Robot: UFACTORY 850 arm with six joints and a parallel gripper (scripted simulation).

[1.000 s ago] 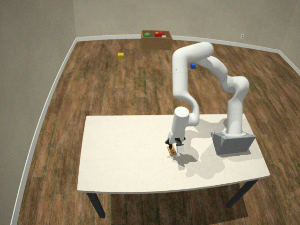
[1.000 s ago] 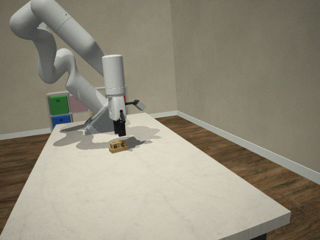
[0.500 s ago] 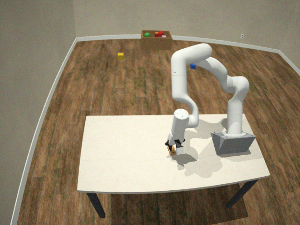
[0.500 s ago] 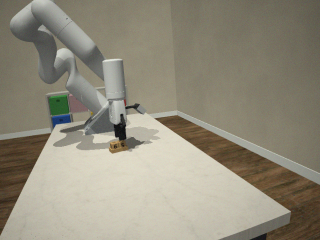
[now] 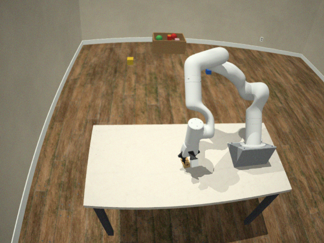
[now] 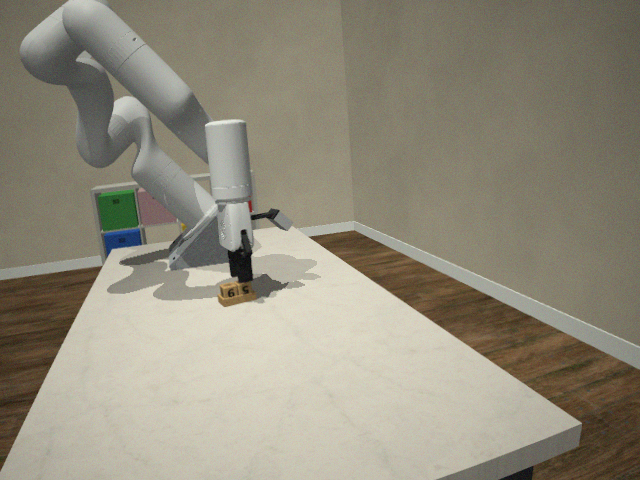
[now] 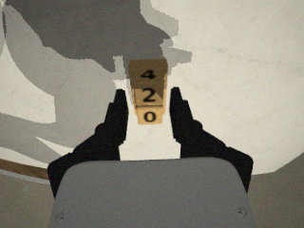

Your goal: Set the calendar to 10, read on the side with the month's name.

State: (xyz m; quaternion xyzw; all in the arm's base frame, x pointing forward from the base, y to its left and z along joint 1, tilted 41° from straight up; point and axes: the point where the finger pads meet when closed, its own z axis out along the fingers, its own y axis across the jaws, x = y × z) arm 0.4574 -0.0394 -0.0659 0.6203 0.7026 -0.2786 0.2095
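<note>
Right now the wooden tray is 2 cm to the right of my hand and 6 cm below it. The rest, counted from my hand: cube: 1 cm ahead, 3 cm to the right, 4 cm below.
</note>
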